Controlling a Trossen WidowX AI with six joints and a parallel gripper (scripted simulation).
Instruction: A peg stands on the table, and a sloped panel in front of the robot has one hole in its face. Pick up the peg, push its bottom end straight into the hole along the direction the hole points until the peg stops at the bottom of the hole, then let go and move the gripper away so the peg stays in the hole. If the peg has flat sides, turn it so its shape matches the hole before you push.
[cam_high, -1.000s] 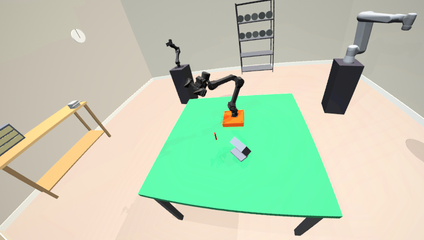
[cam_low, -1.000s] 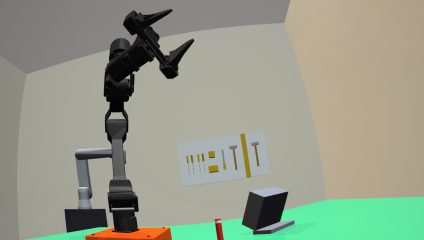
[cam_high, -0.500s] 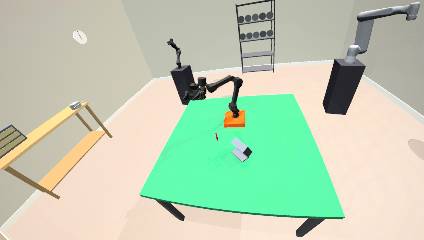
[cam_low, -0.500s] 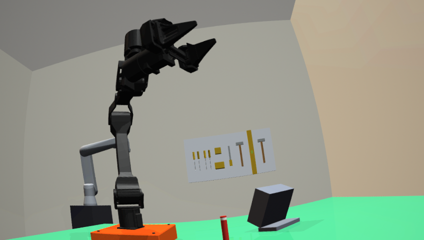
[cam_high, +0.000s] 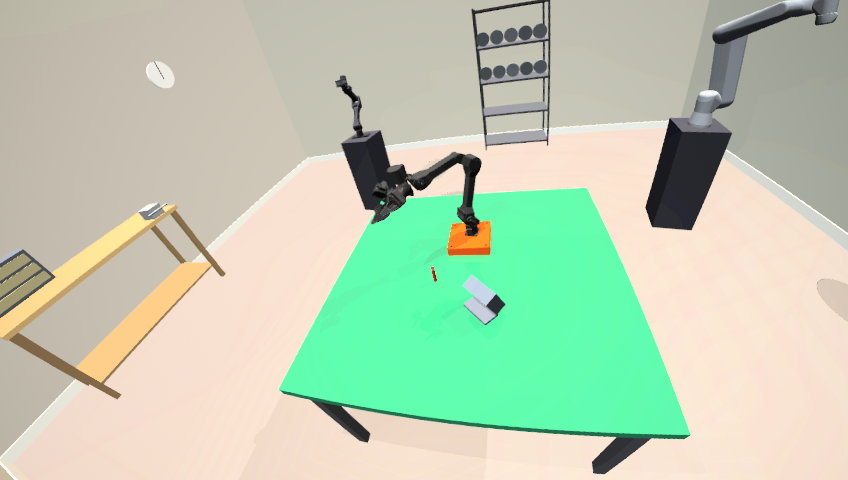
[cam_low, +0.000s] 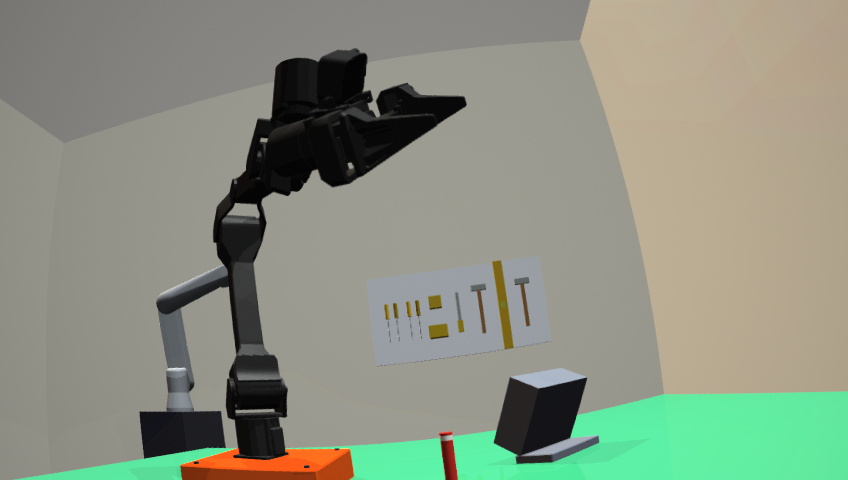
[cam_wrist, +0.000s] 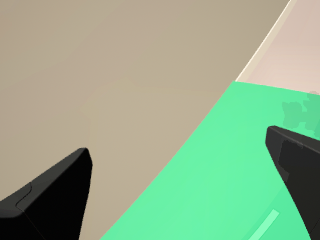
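The red round peg is 32 cm below my gripper tip, 14 cm to the left of it and 8 cm behind it. From my gripper tip the other things lie so: grey sloped panel (38 cm to the left, 30 cm below, 1 cm ahead).
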